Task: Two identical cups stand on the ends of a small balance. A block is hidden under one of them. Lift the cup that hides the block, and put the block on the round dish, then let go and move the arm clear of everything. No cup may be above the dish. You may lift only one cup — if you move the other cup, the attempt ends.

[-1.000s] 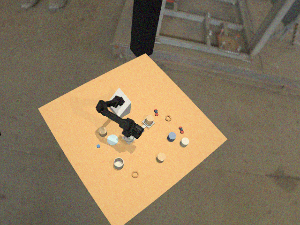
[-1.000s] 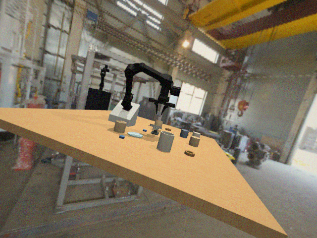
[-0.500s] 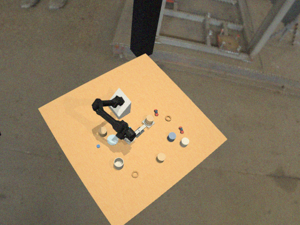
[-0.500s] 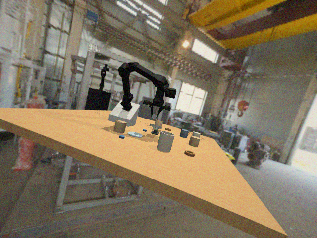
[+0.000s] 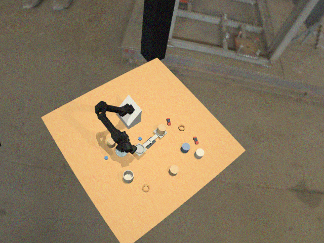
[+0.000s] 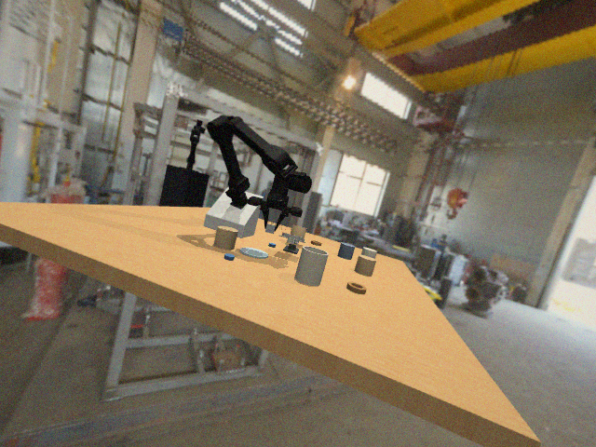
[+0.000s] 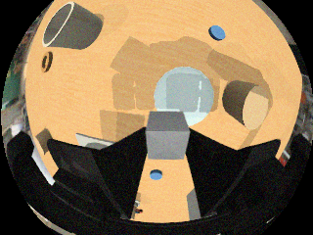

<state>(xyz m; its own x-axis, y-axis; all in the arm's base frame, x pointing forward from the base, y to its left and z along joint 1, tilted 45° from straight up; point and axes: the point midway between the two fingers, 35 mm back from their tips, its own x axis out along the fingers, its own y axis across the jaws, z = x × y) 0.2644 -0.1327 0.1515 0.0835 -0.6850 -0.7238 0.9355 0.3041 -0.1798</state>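
My gripper tip is 9 cm above the pale blue round dish, 3 cm past it and 2 cm to the left of it. Also, from my gripper tip: grey block 1 cm above.
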